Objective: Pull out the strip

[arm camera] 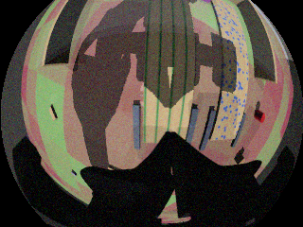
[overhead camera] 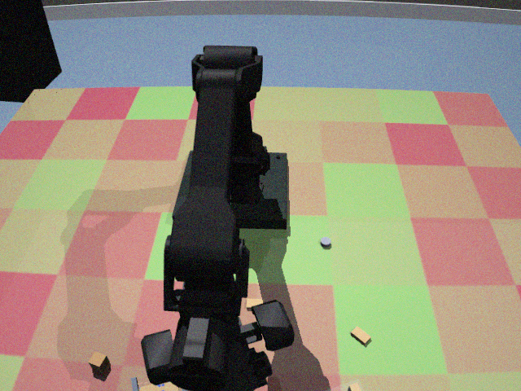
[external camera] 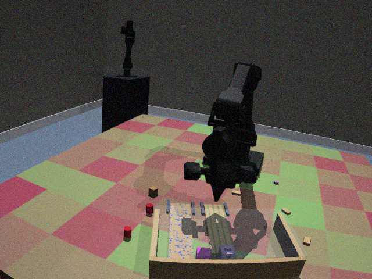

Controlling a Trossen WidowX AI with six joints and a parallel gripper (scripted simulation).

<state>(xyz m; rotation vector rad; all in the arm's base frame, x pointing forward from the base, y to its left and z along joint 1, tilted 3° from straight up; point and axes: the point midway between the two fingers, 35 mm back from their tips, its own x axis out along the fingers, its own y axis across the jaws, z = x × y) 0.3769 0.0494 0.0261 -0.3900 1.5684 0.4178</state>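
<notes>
The striped strip lies 9 cm ahead of my gripper tip, 5 cm to the left of it and 3 cm below it. The rest, counted from my gripper tip: tan cube (1 cm ahead, 19 cm to the right, 3 cm below).
</notes>
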